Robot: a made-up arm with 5 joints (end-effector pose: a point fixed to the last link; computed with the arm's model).
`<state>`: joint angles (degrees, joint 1 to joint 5).
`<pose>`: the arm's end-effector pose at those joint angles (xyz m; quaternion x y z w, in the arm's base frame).
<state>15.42 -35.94 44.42 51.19 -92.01</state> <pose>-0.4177 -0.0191 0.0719 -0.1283 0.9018 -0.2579 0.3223</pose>
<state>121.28 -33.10 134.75 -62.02 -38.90</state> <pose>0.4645 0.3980 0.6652 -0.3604 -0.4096 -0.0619 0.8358</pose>
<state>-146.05 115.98 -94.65 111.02 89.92</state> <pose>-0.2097 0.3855 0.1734 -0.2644 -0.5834 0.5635 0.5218</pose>
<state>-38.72 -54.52 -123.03 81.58 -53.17</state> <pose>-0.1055 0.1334 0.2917 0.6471 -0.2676 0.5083 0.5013</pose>
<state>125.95 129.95 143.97 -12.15 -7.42</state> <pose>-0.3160 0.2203 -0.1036 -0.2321 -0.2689 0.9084 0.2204</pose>
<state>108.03 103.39 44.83 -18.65 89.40</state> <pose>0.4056 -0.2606 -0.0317 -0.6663 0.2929 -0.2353 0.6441</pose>
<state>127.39 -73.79 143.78 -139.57 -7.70</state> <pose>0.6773 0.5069 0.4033 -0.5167 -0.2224 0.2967 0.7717</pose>
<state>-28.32 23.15 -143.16 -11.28 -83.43</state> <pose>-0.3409 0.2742 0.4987 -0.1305 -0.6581 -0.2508 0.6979</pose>
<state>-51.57 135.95 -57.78 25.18 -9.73</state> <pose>-0.5870 0.0103 0.1498 0.0982 -0.3076 -0.9457 0.0361</pose>
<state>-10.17 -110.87 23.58 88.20 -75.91</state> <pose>-0.0324 -0.1444 -0.0404 -0.2786 0.4925 0.0031 0.8245</pose>
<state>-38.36 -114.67 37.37 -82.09 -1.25</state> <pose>-0.7726 -0.1086 -0.3654 0.4021 -0.3355 -0.8513 0.0330</pose>
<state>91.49 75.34 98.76 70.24 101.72</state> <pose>0.1979 -0.2185 -0.1189 -0.6216 0.7381 0.0380 0.2595</pose>
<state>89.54 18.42 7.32 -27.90 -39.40</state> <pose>-0.0397 0.3270 -0.2498 0.0577 0.9227 0.0641 0.3757</pose>
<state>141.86 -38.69 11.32 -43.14 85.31</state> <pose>0.4944 0.3639 -0.2680 0.5958 0.4430 -0.2643 0.6156</pose>
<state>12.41 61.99 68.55 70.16 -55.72</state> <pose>-0.3738 0.2365 0.1808 -0.2414 -0.6531 0.7168 0.0370</pose>
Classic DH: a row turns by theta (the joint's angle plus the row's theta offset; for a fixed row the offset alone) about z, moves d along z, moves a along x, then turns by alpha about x. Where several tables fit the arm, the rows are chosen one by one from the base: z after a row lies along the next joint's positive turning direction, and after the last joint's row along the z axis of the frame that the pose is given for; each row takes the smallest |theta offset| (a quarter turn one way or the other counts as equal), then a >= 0, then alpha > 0; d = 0 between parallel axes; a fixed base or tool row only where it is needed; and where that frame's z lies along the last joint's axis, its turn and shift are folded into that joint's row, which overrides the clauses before.
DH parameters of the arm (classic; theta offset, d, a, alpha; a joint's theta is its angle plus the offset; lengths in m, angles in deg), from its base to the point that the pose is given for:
base (fixed): 0 0.052 0 -90
joint 1: 0 0.08 -0.155 -90
joint 2: 0 -0.164 -0.04 90
joint 3: 0 0.246 -0.014 -90
joint 4: 0 -0.041 0.115 -90
joint 5: 0 0.085 0.378 -90
tool (fixed): 0 0.058 0 0

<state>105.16 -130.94 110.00 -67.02 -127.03</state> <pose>0.2349 -0.2695 0.0430 0.5332 0.3861 -0.4740 0.5848</pose>
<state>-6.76 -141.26 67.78 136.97 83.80</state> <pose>-0.5878 0.0779 0.4426 -0.2662 -0.8861 0.2516 0.2842</pose>
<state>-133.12 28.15 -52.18 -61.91 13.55</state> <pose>-0.4508 0.6330 -0.1990 0.3819 0.9124 0.1376 0.0513</pose>
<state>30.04 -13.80 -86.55 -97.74 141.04</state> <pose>-0.2292 0.0590 0.5046 -0.5645 0.6262 -0.5038 0.1881</pose>
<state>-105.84 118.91 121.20 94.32 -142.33</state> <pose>-0.4267 0.0582 0.2332 -0.2856 -0.7645 -0.4173 0.3998</pose>
